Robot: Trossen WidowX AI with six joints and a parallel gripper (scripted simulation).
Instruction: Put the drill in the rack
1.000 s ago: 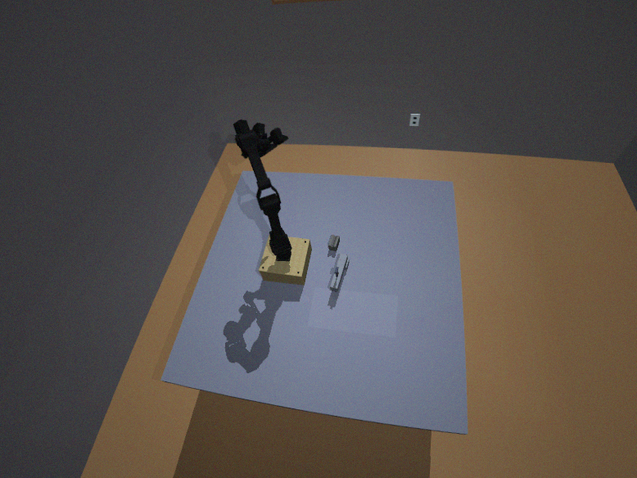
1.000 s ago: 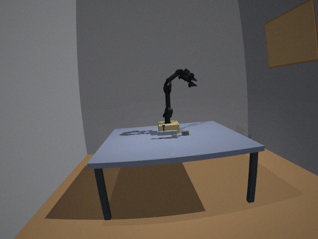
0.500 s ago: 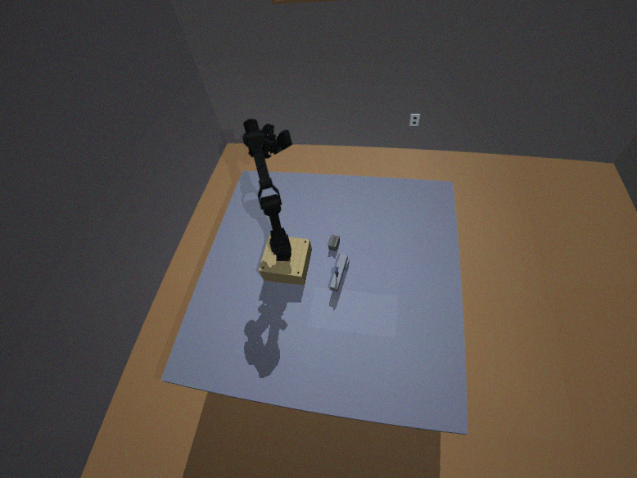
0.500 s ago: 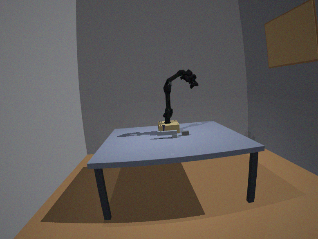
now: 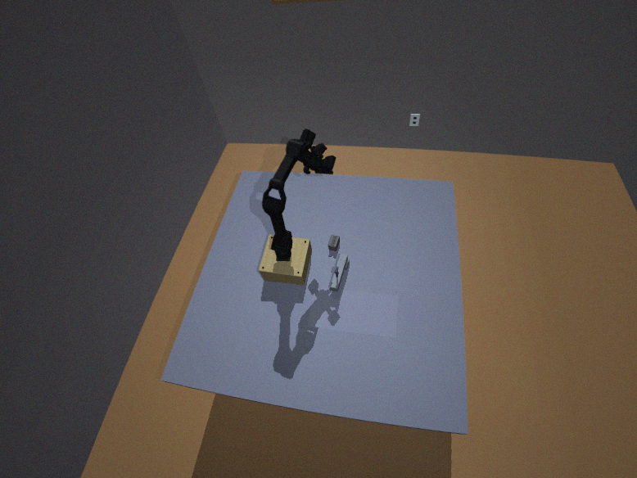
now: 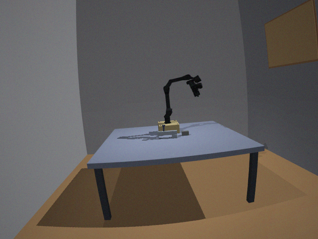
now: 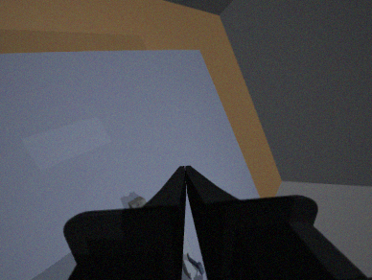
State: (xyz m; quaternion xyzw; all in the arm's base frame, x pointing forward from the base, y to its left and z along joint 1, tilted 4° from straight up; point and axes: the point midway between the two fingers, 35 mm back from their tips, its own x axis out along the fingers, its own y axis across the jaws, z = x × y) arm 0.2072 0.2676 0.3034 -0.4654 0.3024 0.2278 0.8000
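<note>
My gripper tip is now 32 cm above the drill, 31 cm to the left of it and 2 cm short of it. From my gripper tip the other things lie so: grey block: 35 cm below, 15 cm to the right, 1 cm behind.
</note>
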